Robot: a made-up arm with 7 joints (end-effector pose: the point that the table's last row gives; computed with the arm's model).
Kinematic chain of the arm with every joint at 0, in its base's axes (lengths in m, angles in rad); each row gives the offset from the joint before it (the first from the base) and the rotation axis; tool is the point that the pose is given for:
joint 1: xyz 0 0.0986 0 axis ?
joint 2: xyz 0 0.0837 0 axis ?
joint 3: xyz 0 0 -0.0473 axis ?
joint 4: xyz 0 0 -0.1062 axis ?
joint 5: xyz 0 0 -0.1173 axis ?
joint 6: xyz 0 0 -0.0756 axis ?
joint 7: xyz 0 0 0 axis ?
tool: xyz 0 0 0
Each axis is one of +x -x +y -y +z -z.
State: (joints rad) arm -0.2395 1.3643 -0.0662 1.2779 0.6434 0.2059 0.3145
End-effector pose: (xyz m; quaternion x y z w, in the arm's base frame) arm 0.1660 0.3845 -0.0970 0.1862 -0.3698 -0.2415 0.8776
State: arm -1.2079 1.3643 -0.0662 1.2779 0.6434 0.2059 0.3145
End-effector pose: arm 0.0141 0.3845 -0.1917 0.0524 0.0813 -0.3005 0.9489
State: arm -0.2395 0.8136 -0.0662 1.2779 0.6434 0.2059 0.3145
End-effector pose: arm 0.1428 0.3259 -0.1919 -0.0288 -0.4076 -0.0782 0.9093
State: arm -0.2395 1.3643 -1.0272 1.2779 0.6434 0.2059 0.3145
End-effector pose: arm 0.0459 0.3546 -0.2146 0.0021 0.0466 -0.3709 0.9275
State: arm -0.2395 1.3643 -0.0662 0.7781 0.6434 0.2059 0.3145
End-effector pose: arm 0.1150 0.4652 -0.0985 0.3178 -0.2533 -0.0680 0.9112
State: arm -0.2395 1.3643 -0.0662 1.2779 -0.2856 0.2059 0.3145
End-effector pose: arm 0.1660 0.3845 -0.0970 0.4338 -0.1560 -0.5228 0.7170
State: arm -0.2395 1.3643 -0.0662 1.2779 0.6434 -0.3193 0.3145
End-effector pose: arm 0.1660 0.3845 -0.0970 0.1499 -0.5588 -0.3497 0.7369
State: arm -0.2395 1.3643 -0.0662 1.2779 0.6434 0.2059 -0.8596
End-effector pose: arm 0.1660 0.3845 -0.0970 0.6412 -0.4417 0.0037 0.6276
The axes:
joint 1: -y
joint 2: +x
joint 3: +z
joint 4: -y
joint 5: +z
joint 6: +y
joint 7: -x

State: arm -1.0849 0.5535 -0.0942 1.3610 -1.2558 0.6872 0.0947
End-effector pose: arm -0.0662 0.2690 -0.2474 0.3386 0.1758 -0.6897 0.6154
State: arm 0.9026 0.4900 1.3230 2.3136 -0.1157 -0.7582 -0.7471
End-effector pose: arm -0.0133 0.3147 0.0549 -0.4625 0.5373 -0.3205 0.6282
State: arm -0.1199 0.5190 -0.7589 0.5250 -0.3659 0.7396 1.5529
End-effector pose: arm 0.0324 0.2835 -0.3174 -0.3129 0.5062 -0.1858 0.7819
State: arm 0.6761 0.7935 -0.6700 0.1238 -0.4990 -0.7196 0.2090
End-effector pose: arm 0.1725 0.4178 -0.1852 0.2315 -0.3169 -0.5747 0.7181
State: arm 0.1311 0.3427 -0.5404 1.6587 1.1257 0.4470 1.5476
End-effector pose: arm 0.1845 0.1351 -0.1389 -0.8763 -0.2734 -0.2935 0.2668
